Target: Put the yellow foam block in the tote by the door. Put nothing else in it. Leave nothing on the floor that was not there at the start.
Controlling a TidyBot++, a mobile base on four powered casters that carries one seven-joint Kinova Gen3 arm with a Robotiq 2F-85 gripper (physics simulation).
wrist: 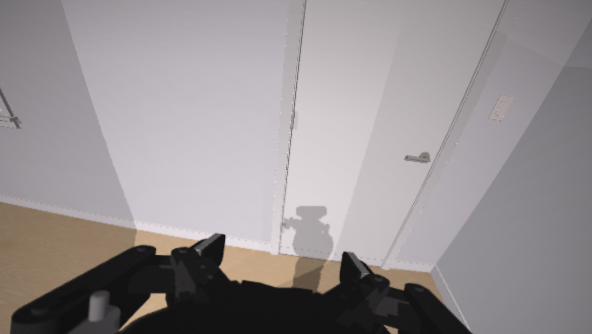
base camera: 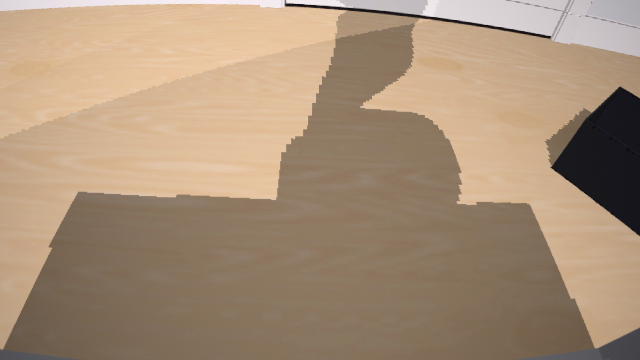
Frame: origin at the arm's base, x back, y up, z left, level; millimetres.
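Seen in the pictures: gripper, fingertip midpoint: (wrist: 282, 256).
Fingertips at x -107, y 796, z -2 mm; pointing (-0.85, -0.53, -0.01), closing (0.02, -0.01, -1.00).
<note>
A point is followed by its place in that frame.
A black tote (base camera: 607, 165) {x -400, y -336, z -449 mm} stands on the floor at the right edge of the base camera view, partly cut off by the frame. Its inside can hardly be made out. The white door (wrist: 345, 125) {x -1007, y 631, z -224 mm} with a metal handle shows in the wrist view. My gripper (wrist: 282, 256) {x -107, y 796, z -2 mm} is open, with its two fingers wide apart and no object between them, held up facing the door and wall. The yellow foam block does not show in either view.
The wooden floor (base camera: 165, 160) {x -439, y -396, z 174 mm} carries the robot's large shadow. The door's foot and the wall base run along the top of the base camera view. In the wrist view a grey side wall (wrist: 540, 225) {x -673, y 408, z -1122 mm} stands at the right, and a light switch (wrist: 501, 108) {x -998, y 823, z -942 mm} is beside the door.
</note>
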